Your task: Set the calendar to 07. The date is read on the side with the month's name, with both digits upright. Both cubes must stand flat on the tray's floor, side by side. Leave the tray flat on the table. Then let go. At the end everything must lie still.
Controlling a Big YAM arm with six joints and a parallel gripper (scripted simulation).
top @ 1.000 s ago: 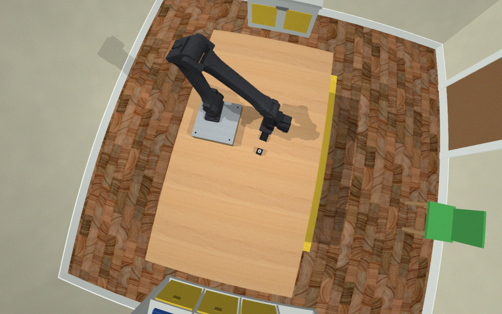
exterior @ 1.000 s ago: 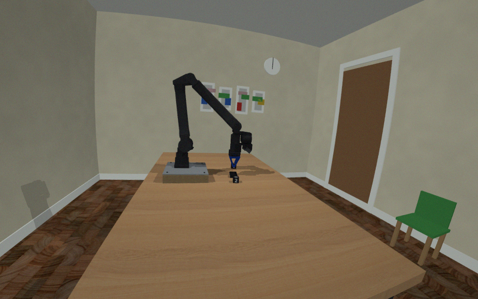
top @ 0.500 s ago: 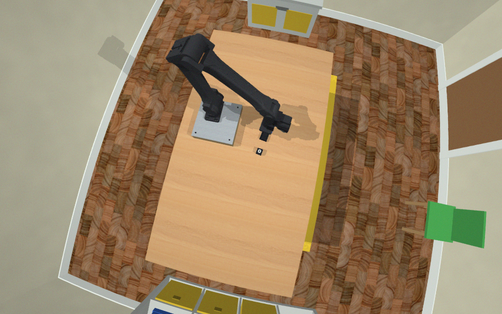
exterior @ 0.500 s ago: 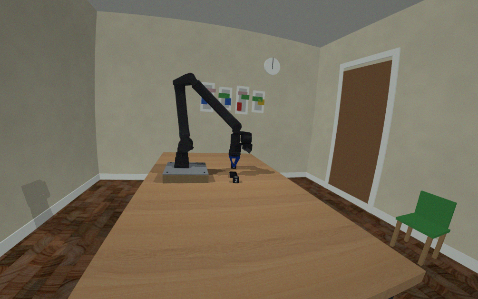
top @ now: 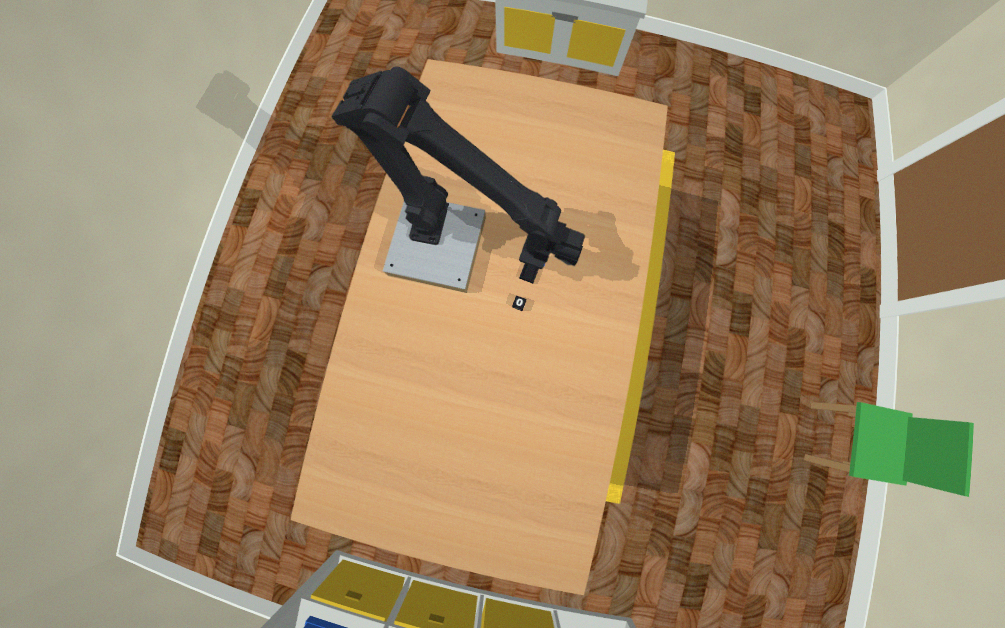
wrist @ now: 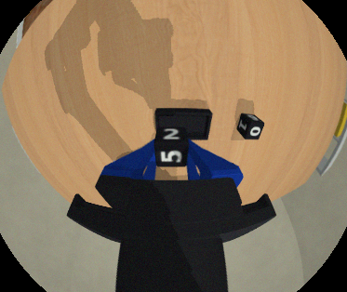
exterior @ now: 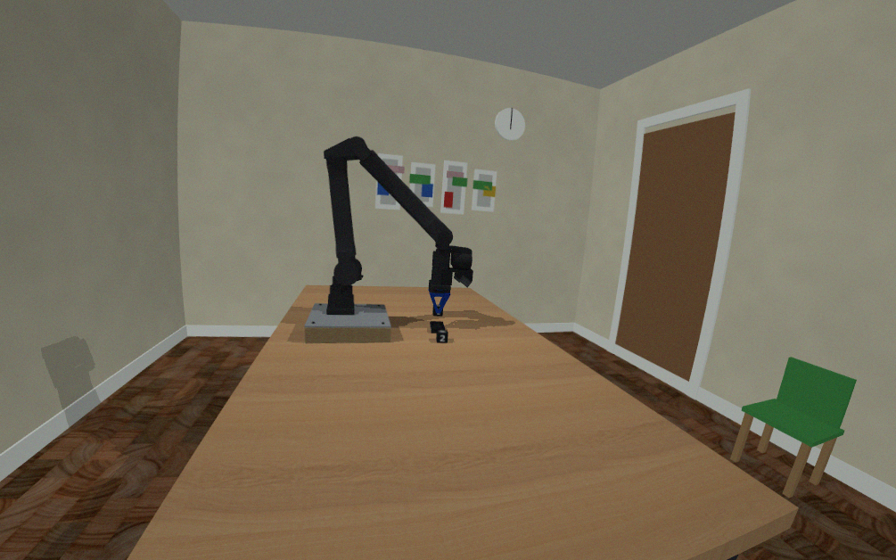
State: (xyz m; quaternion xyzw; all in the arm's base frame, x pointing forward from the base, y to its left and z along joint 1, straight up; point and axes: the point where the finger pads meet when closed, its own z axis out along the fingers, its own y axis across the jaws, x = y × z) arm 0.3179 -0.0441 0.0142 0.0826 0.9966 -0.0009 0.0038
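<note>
My hand is 6 cm above the black tray and 2 cm to the left of it. From my hand the other things lie so: black cube: 13 cm to the right, 5 cm below, 2 cm behind.
</note>
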